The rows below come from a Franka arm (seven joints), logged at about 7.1 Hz.
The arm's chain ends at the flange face. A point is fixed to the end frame.
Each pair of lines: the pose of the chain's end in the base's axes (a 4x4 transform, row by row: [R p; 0 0 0 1], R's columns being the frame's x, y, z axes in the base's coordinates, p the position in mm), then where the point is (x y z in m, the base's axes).
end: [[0.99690 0.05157 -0.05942 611.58], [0.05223 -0.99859 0.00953 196.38], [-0.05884 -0.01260 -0.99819 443.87], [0 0 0 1]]
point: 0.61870 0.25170 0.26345
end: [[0.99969 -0.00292 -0.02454 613.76], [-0.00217 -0.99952 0.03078 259.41], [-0.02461 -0.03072 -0.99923 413.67], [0 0 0 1]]
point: 0.63009 0.31749 0.23472
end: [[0.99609 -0.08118 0.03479 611.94], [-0.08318 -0.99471 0.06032 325.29], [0.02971 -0.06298 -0.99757 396.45], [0 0 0 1]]
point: 0.64300 0.38677 0.22061
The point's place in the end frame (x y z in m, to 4 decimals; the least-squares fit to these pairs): 0.0206 -0.0526 0.1802
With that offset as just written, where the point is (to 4 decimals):
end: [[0.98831 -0.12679 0.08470 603.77], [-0.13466 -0.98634 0.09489 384.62], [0.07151 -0.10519 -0.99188 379.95], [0 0 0 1]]
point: 0.6461 0.4508 0.2082
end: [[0.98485 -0.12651 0.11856 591.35], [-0.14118 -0.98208 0.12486 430.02], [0.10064 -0.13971 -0.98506 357.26], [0 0 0 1]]
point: 0.6397 0.5013 0.1892
